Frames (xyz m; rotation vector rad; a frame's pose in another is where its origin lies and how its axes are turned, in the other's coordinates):
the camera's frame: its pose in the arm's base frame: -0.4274 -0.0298 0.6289 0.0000 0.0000 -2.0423
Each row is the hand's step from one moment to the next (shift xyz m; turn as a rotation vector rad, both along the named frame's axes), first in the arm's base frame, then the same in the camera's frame.
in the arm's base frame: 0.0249 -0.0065 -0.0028 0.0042 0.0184 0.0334
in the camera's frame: -0.0055 0.0251 -0.0028 -0.0183 -0.0046 0.0334
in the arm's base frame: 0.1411 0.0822 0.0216 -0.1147 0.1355 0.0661
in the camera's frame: -0.1373 0.0884 0.0216 -0.0686 -0.1637 0.0661
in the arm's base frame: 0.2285 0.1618 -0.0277 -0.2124 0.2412 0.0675
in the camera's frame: -0.2479 0.1301 -0.0277 -0.1184 -0.2988 0.0675
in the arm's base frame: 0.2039 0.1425 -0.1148 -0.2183 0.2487 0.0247
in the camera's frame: -0.2196 0.1169 -0.1148 -0.1224 -0.3074 0.0247
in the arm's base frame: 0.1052 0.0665 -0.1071 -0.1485 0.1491 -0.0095
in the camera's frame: -0.1070 0.0635 -0.1071 -0.0654 -0.2000 -0.0095
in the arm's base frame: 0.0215 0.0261 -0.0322 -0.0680 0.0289 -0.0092
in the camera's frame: -0.0330 0.0073 -0.0322 0.0051 -0.0737 -0.0092
